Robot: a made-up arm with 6 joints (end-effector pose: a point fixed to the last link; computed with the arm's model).
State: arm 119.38 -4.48 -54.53 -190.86 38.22 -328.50
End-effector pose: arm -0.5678 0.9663 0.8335 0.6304 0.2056 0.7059 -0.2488
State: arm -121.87 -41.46 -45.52 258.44 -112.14 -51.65
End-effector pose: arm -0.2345 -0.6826 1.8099 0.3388 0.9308 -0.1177 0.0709
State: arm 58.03 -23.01 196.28 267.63 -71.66 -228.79
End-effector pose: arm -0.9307 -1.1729 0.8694 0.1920 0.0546 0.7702 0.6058
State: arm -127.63 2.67 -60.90 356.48 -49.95 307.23
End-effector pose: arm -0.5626 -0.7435 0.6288 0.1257 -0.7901 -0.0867 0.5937
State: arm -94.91 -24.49 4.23 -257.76 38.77 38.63
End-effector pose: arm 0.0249 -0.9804 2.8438 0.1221 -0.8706 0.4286 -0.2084
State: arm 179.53 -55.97 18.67 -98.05 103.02 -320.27
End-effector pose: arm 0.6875 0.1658 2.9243 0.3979 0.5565 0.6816 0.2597
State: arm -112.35 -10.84 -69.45 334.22 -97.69 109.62
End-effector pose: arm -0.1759 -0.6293 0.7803 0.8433 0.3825 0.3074 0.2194
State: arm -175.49 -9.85 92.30 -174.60 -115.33 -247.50
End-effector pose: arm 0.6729 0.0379 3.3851 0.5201 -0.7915 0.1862 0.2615
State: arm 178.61 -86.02 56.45 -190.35 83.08 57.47
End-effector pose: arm 2.3731 -0.0893 1.7831 0.4671 -0.1733 -0.7398 -0.4522
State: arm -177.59 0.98 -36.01 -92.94 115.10 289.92
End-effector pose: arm -1.3937 0.1022 1.3219 0.3198 0.7496 0.4661 0.3443
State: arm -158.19 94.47 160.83 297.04 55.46 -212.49
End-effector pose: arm -1.8463 -0.5984 2.1812 0.5726 0.2993 -0.1996 0.7367
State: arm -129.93 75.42 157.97 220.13 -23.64 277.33
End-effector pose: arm -0.9066 -1.1547 2.7476 0.5492 0.5974 -0.4062 0.4201
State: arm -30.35 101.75 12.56 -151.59 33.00 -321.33
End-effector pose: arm 1.3027 -0.8161 -1.1858 0.1473 0.4597 0.2794 -0.8300
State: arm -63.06 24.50 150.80 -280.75 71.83 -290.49
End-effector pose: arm -0.0134 0.3924 3.1074 0.7127 0.5779 0.1834 0.3528
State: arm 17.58 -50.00 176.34 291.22 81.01 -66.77
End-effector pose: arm -1.6537 -0.6956 0.3507 0.8014 0.2620 0.0495 -0.5354
